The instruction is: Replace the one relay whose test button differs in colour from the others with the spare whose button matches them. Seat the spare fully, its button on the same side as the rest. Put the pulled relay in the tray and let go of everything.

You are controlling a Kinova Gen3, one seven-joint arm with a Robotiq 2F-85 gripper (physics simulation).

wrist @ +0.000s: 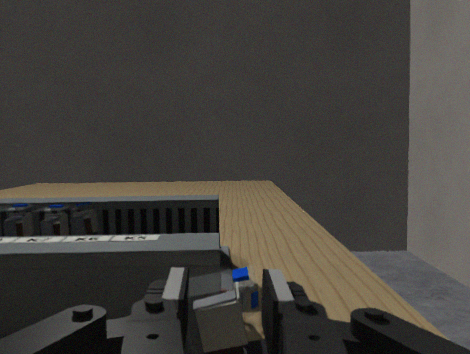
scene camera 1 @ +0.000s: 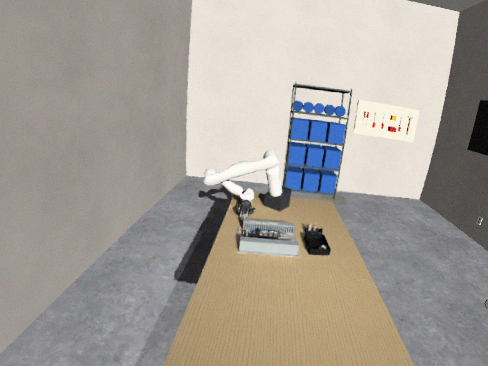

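Where they show: gripper, between the fingertips: (wrist: 225, 292) (scene camera 1: 243, 215); arm's base, origin of its link: (scene camera 1: 275, 192).
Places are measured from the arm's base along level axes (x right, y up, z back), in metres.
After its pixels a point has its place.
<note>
My gripper (scene camera 1: 243, 216) @(x 0.252, y -0.048, z -0.278 m) (wrist: 225, 292) @(x 0.252, y -0.048, z -0.278 m) is shut on a relay (wrist: 219, 325) @(x 0.247, y -0.055, z -0.264 m) with a blue test button. The relay sits tilted between the fingers; its lower part is out of view. The gripper is at the back left end of the grey relay housing (scene camera 1: 268, 246) (wrist: 190, 242). In the wrist view, several seated relays (wrist: 56, 220) @(x 0.153, y -0.044, z -0.451 m) with blue buttons stand in the housing at left, behind white labels. In scene camera 1 the relays' button colours are too small to tell. The black tray (scene camera 1: 318, 252) @(x -0.113, y -0.089, z -0.617 m) is right of the housing, with a small pale item in its front part.
Small pale and orange items (scene camera 1: 312, 227) @(x -0.160, y -0.074, z -0.380 m) stand at the tray's back end. A slotted grey duct (scene camera 1: 287, 228) (wrist: 160, 218) runs along the housing. The wooden table (scene camera 1: 285, 310) @(x 0.148, y -0.106, z -0.969 m) (wrist: 300, 270) @(x 0.358, y -0.105, z -0.475 m) carries everything. The arm's dark base (scene camera 1: 278, 200) @(x -0.005, y -0.027, z -0.083 m) is behind, and a shelf rack (scene camera 1: 320, 88) stands beyond.
</note>
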